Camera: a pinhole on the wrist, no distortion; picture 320 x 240 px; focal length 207.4 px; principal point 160.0 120.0 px. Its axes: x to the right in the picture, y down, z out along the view. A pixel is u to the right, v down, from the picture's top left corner.
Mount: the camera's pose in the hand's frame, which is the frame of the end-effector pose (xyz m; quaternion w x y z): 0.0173 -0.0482 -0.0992 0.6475 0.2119 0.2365 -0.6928
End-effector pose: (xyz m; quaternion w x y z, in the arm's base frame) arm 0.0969 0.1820 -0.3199 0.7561 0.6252 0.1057 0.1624
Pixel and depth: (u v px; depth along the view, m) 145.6 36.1 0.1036
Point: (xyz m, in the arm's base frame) 0.0840 0.1655 -0.4235
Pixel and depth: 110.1 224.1 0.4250
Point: 0.4531 -0.0292 -0.4810
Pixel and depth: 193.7 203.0 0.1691
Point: 0.2011 0.1708 -0.4848
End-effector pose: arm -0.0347 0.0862 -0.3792 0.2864 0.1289 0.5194 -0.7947
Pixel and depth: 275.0 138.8 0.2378
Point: -0.2350 0.1546 -0.1674
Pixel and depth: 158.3 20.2 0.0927
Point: -0.0755 0.1446 -0.2996
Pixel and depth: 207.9 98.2 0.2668
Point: -0.1692 0.0955 -0.1470
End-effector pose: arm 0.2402 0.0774 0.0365 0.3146 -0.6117 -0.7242 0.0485
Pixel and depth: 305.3 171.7 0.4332
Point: -0.2718 0.0582 0.2858
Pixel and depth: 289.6 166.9 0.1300
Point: 0.0966 0.0543 0.1775
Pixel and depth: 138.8 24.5 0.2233
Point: 0.0576 -0.0051 -0.0013
